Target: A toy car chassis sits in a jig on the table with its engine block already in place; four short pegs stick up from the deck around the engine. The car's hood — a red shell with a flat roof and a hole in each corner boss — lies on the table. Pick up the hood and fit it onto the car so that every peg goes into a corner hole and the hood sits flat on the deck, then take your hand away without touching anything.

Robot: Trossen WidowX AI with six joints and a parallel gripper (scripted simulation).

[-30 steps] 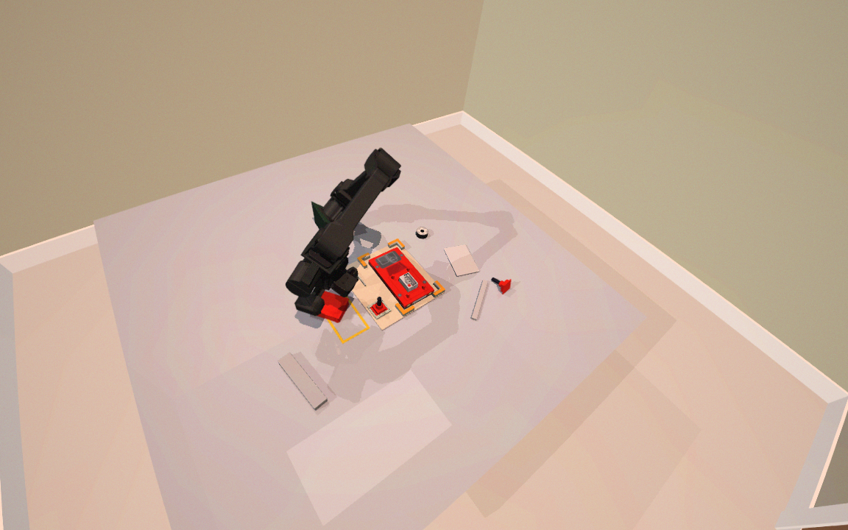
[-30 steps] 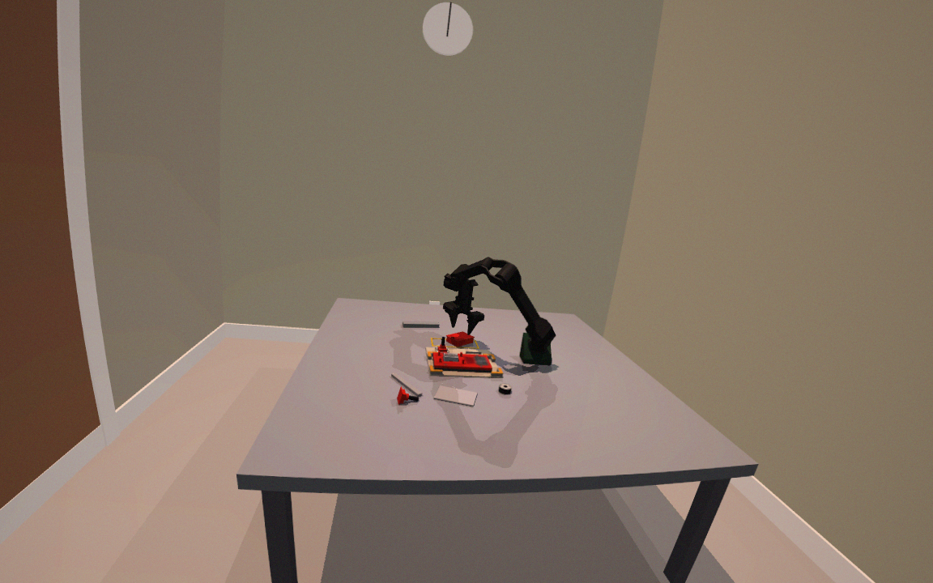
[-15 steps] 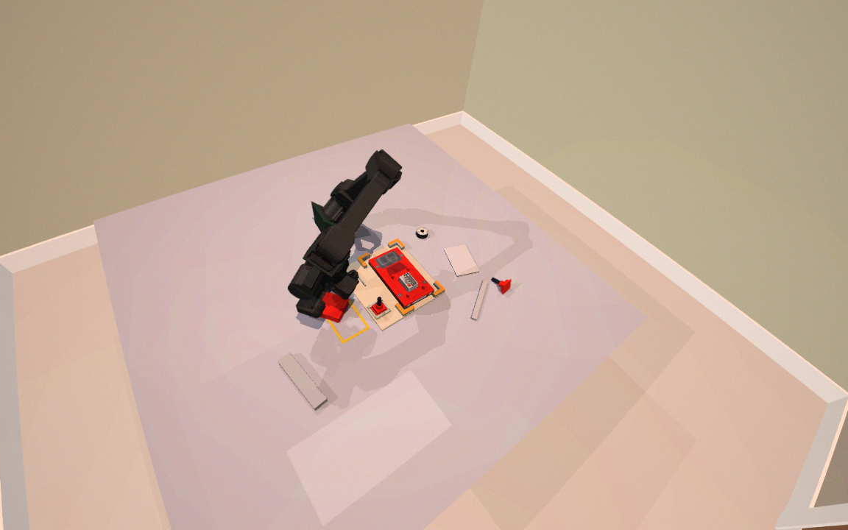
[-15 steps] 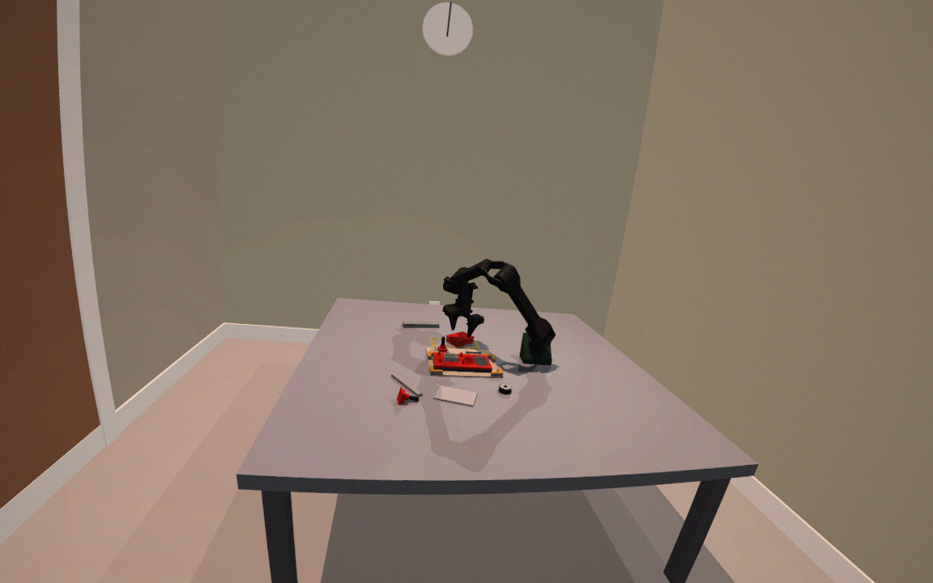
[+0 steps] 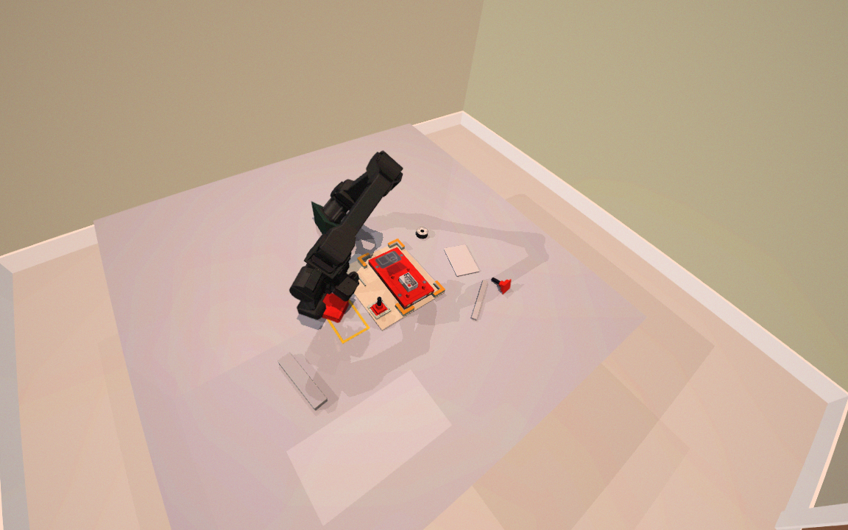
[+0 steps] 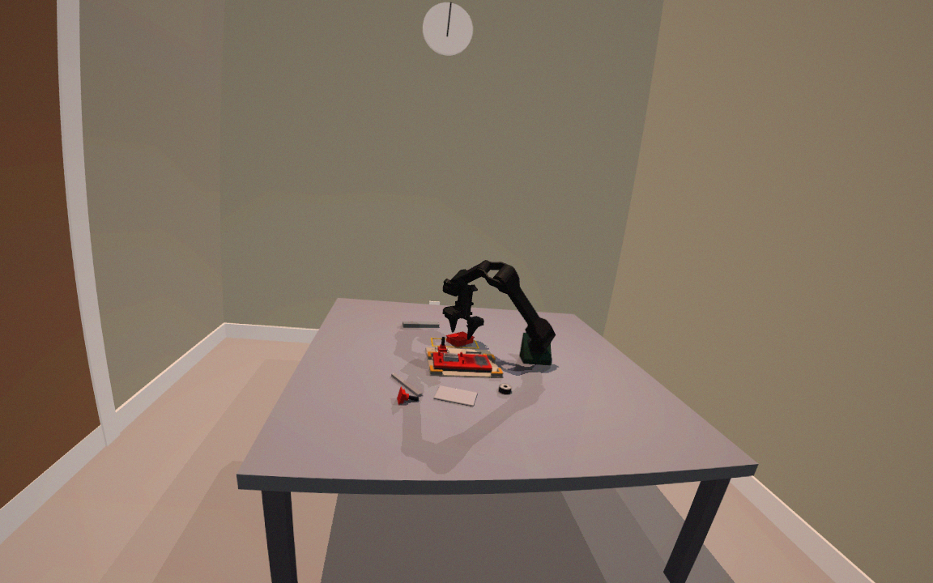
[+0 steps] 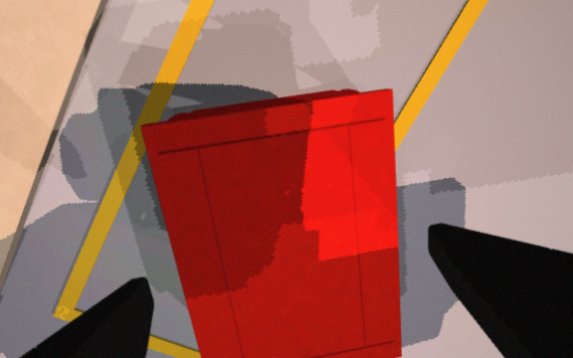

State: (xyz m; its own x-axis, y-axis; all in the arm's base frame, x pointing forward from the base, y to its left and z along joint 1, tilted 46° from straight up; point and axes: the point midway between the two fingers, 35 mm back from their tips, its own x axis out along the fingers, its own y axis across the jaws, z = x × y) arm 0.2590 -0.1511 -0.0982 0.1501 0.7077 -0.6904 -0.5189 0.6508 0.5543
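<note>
My gripper tip is now 1 cm above the red hood. The rest, counted from my gripper tip: grey engine block 9 cm ahead, 23 cm to the left; long grey block 14 cm ahead, 17 cm to the right, 2 cm below; grey holder 10 cm ahead, 11 cm to the left, 1 cm above.
</note>
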